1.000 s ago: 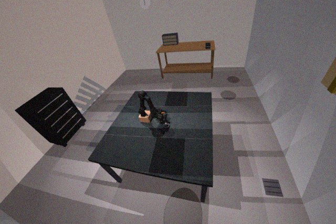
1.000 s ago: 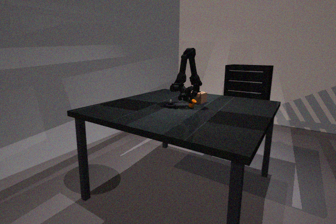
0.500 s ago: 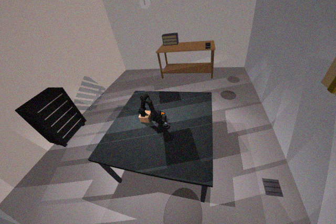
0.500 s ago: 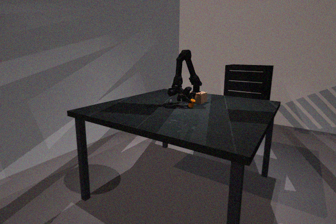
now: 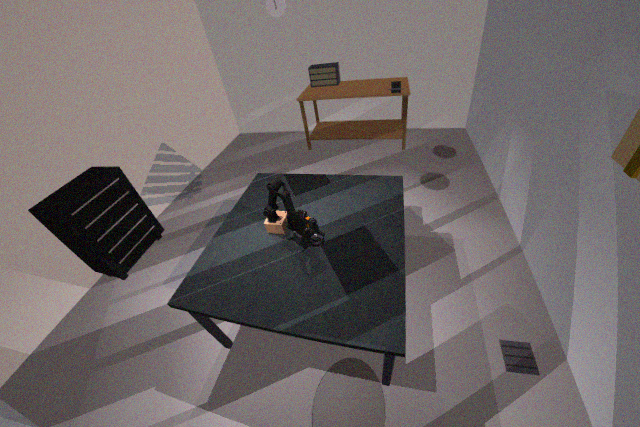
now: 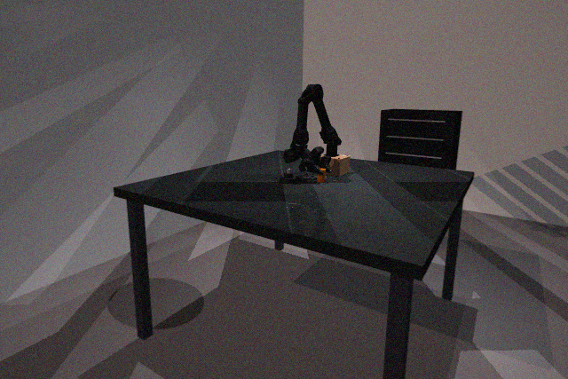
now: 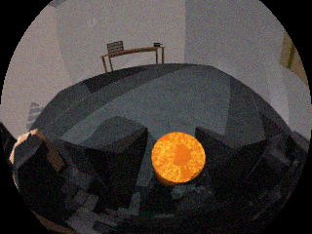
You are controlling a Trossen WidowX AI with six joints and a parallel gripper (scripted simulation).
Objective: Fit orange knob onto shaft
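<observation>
Now: the orange knob 30 mm to the right of my gripper tip. Also, from my gripper tip: round pedestal 90 mm ahead, 160 mm to the right, 20 mm below.
</observation>
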